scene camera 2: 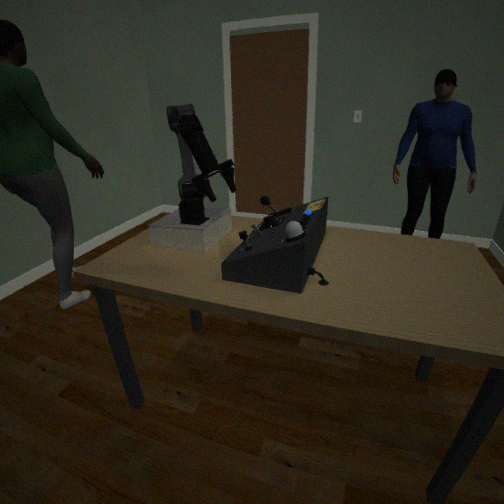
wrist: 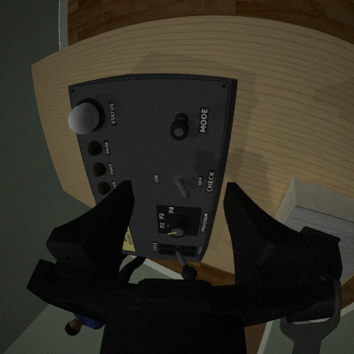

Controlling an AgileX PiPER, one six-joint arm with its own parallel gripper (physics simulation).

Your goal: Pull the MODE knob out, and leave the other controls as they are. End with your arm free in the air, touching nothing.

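Observation:
The MODE knob (scene camera 2: 243, 234) (wrist: 179, 129) is black and round-headed, standing out from the sloped dark control panel (scene camera 2: 270, 272) (wrist: 137, 100) on a stem above its collar. My gripper (scene camera 2: 224, 196) (wrist: 178, 192) is open and empty, in the air above and behind the panel's low side, apart from the knob and the other controls. In the wrist view the CHECK toggle (wrist: 182, 187), the PROGRAM knob (wrist: 177, 232) and the ball-ended CYCLE/HOLD lever (wrist: 188, 271) show between or below the fingers. The lever's ball (scene camera 2: 265, 200) also shows in scene camera 2.
A pale STATUS dome (scene camera 2: 294, 230) (wrist: 84, 118) stands on the panel beside small lamps. A blue light (scene camera 2: 308, 212) shows at the panel's high edge. The arm's pale base block (scene camera 2: 175, 235) stands on the wooden table (scene camera 2: 400, 290). Two people stand beyond the table's sides.

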